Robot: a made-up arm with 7 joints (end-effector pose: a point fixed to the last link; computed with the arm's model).
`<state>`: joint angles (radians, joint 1 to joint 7).
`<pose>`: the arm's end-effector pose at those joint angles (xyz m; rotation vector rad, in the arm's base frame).
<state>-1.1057 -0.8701 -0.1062 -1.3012 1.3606 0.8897 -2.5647</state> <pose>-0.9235 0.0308 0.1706 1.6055 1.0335 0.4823</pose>
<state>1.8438 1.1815 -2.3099 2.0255 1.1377 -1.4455 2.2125</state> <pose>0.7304 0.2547 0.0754 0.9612 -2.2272 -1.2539</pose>
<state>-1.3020 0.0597 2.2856 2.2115 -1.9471 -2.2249 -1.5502</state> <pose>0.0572 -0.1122 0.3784 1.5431 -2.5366 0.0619</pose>
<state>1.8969 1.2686 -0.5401 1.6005 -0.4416 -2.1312 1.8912</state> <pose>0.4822 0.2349 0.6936 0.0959 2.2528 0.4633</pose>
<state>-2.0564 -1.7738 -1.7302 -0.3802 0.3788 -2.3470 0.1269</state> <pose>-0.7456 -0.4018 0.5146 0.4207 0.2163 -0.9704</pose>
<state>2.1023 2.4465 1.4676 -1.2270 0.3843 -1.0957 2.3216</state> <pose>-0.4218 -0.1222 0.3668 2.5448 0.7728 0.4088</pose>
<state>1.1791 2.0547 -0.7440 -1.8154 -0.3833 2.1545 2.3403</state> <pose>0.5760 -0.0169 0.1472 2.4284 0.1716 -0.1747</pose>
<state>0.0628 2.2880 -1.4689 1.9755 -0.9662 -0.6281 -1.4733</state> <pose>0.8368 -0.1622 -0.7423 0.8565 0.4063 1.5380</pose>
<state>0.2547 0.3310 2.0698 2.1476 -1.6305 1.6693 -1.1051</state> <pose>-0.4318 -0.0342 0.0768 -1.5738 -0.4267 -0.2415</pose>
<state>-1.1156 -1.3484 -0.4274 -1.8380 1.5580 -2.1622 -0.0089</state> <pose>-0.8017 0.0183 0.3774 0.9599 -0.6622 -2.2173</pose>
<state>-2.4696 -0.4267 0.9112 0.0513 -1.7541 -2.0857 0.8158</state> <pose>0.1136 0.2552 0.5952 -0.5511 -1.1637 0.2528</pose>
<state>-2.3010 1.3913 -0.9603 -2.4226 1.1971 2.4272 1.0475</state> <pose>-0.9858 0.4133 0.3630 0.1186 -0.0454 -1.9267</pose>
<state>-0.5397 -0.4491 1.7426 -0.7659 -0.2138 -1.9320 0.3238</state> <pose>-0.2999 0.0258 0.3811 1.0722 2.2107 -1.6326</pose>
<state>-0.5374 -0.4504 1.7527 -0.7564 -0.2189 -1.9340 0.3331</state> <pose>-0.2995 0.0179 0.3772 1.0724 2.2362 -1.6033</pose>
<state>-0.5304 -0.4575 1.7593 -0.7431 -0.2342 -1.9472 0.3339</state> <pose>-0.3002 0.0091 0.3715 1.0713 2.2733 -1.5683</pose>
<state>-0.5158 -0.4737 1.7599 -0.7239 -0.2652 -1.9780 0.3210</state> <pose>-0.3024 -0.0008 0.3631 1.0650 2.3282 -1.5249</pose>
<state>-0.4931 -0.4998 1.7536 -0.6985 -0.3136 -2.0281 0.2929</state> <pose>-0.3055 -0.0114 0.3519 1.0460 2.4026 -1.4728</pose>
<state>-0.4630 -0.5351 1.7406 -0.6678 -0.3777 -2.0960 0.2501</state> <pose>-0.3085 -0.0222 0.3386 1.0035 2.4936 -1.4149</pose>
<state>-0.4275 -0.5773 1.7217 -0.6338 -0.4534 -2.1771 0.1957</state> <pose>-0.3108 -0.0320 0.3241 0.9288 2.5924 -1.3560</pose>
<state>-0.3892 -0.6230 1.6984 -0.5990 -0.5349 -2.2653 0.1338</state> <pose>-0.3119 -0.0397 0.3098 0.8197 2.6863 -1.3025</pose>
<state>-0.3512 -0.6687 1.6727 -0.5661 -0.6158 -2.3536 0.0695</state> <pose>-0.3124 -0.0444 0.2970 0.6842 2.7625 -1.2599</pose>
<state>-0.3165 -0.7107 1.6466 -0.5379 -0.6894 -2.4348 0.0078</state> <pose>-0.3129 -0.0459 0.2867 0.5406 2.8121 -1.2326</pose>
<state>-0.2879 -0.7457 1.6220 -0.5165 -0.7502 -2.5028 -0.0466</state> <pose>-0.3141 -0.0446 0.2794 0.4105 2.8349 -1.2212</pose>
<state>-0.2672 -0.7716 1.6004 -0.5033 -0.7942 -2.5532 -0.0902</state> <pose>-0.3163 -0.0412 0.2753 0.3119 2.8369 -1.2243</pose>
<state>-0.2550 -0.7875 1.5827 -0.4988 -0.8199 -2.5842 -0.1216</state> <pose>-0.3192 -0.0368 0.2742 0.2548 2.8261 -1.2397</pose>
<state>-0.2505 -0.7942 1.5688 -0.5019 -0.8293 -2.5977 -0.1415</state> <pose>-0.3223 -0.0316 0.2756 0.2372 2.8095 -1.2641</pose>
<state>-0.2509 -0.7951 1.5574 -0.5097 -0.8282 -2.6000 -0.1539</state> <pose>-0.3254 -0.0262 0.2785 0.2449 2.7902 -1.2935</pose>
